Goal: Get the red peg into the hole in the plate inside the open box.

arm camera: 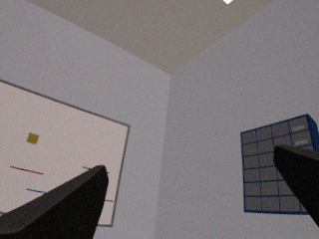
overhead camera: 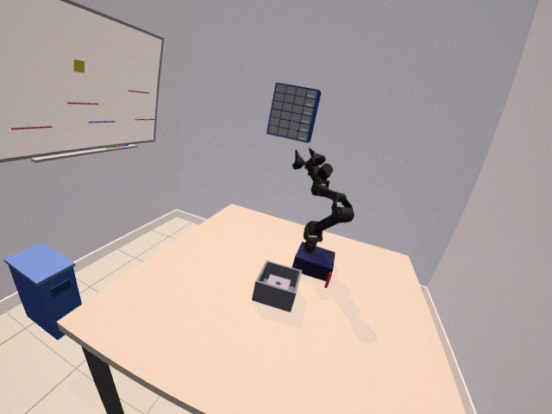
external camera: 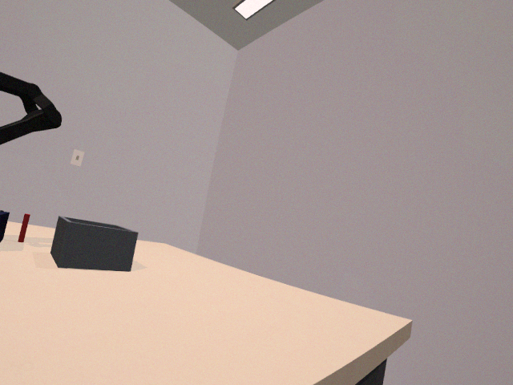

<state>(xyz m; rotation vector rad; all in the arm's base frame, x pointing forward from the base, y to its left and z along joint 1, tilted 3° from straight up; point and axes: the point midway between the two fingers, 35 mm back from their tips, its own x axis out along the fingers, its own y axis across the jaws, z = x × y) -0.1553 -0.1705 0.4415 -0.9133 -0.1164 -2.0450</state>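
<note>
Right now the red peg is 500 mm below my gripper tip, 340 mm ahead of it and 310 mm to the left of it. Round my gripper tip: grey box (510 mm below, 510 mm ahead, 120 mm to the left); then light plate (510 mm ahead, 490 mm below, 120 mm to the left).
</note>
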